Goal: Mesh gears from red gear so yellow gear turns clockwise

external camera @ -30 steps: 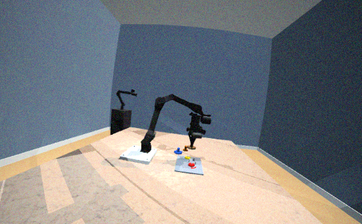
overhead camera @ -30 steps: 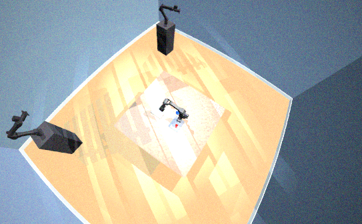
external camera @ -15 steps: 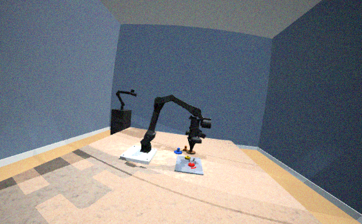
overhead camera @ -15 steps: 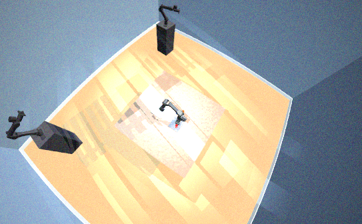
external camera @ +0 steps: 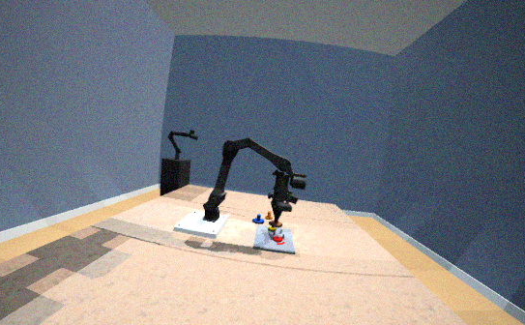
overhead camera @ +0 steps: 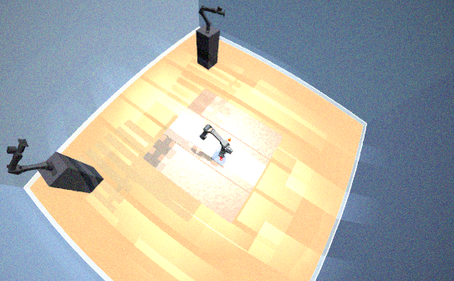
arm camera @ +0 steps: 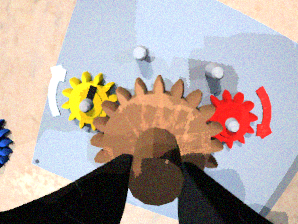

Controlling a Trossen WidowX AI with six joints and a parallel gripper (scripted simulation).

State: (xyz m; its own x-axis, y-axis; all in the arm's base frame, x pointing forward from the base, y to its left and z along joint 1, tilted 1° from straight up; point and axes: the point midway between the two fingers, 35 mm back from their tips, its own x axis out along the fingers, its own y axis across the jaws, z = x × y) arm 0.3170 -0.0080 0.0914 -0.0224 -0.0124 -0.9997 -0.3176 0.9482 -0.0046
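The yellow gear is 7 cm below my gripper tip, 5 cm to the left of it and 1 cm behind it. Round my gripper tip: large brown gear 1 cm below; then white arrow 8 cm below, 7 cm to the left, 2 cm behind; then red gear 7 cm below, 5 cm to the right, 2 cm ahead.
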